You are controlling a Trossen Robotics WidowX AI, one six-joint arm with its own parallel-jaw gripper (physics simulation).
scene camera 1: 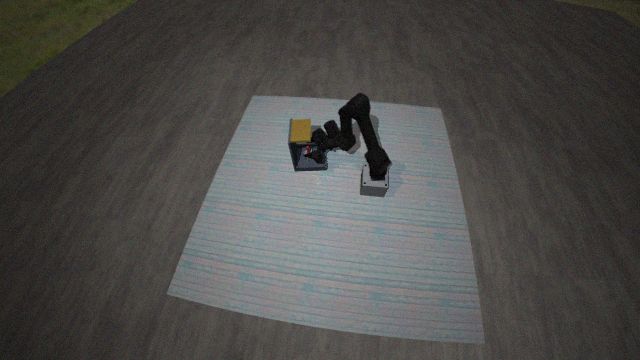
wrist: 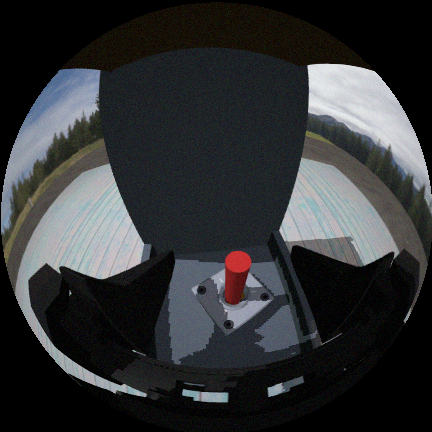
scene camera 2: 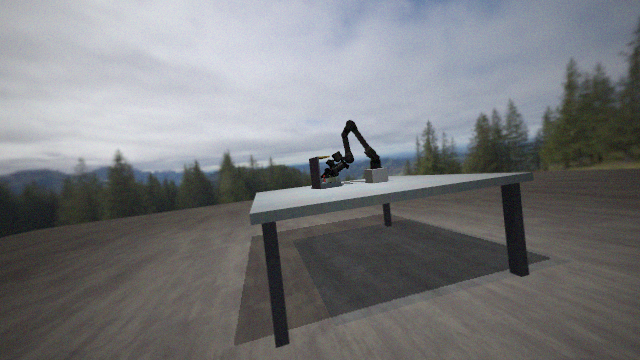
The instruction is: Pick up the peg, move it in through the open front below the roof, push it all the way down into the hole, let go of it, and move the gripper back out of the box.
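Places are measured from the arm's base along level axes (x left, y back, z up), in metres.
Pixels of known places: gripper, fingertip midpoint: (scene camera 1: 305, 148) (wrist: 234, 255) (scene camera 2: 322, 178); arm's base, link origin: (scene camera 1: 377, 174) (scene camera 2: 376, 168).
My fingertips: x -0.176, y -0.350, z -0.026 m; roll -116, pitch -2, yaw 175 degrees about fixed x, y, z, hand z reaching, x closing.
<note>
For each thing: its top centre in the pictures, then the offset to it from my fingertips. Level surfaces: height alone.
- red peg, top centre: (wrist: 240, 262) (scene camera 1: 307, 146) dx +0.001, dy +0.017, dz +0.019 m
- light diamond-shaped plate, top centre: (wrist: 233, 293) dx +0.000, dy +0.018, dz -0.031 m
- yellow-topped roof, top centre: (scene camera 1: 307, 129) (scene camera 2: 323, 156) dx +0.010, dy +0.026, dz +0.152 m
- pale striped table top, surface height: dz -0.072 m
The red peg (scene camera 1: 308, 149) (scene camera 2: 324, 178) (wrist: 236, 280) stands nearly upright, its lower end in the round hole of the light diamond-shaped plate (wrist: 245, 313) on the box floor. A good length of it shows above the plate; how deep it sits is hard to tell. The box has a tall dark back wall (scene camera 2: 315, 172) (wrist: 205, 150) and a yellow-topped roof (scene camera 1: 301, 130). My gripper (scene camera 1: 313, 154) (wrist: 234, 255) is open and empty, inside the front of the box below roof height. Its fingers stand wide apart to the left and right of the peg, touching neither side.
The roof's dark underside (wrist: 215, 25) spans the top of the wrist view. Low side walls (wrist: 292, 285) edge the box floor, close to the fingers. The arm's grey base block (scene camera 1: 374, 188) (scene camera 2: 376, 175) stands to the right of the box on the pale striped table top (scene camera 1: 330, 250) (scene camera 2: 400, 187).
</note>
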